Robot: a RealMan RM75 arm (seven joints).
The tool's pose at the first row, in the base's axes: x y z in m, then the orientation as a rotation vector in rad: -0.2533 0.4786 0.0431 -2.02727 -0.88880 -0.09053
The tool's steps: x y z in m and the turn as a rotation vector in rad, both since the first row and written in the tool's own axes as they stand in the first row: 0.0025 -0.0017 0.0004 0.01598 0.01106 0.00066; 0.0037 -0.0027 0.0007 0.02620 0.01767 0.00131; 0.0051 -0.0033 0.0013 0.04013 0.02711 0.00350; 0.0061 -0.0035 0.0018 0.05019 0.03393 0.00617; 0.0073 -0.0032 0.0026 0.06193 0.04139 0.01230; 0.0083 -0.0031 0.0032 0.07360 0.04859 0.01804; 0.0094 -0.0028 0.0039 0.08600 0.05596 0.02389; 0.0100 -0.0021 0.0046 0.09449 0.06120 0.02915
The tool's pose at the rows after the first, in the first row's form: -0.2526 0.4809 0.0450 -2.01041 -0.87932 -0.09391; -0.2524 0.4821 0.0460 -1.99982 -0.87332 -0.09547; -0.2519 0.4835 0.0466 -1.98584 -0.86357 -0.09728; -0.2514 0.4846 0.0468 -1.97619 -0.85543 -0.09799; -0.2506 0.4857 0.0466 -1.96629 -0.84323 -0.09667; -0.2499 0.4867 0.0465 -1.95631 -0.83162 -0.09534; -0.2491 0.4877 0.0463 -1.94564 -0.81974 -0.09380; -0.2484 0.4884 0.0456 -1.93879 -0.81024 -0.09225
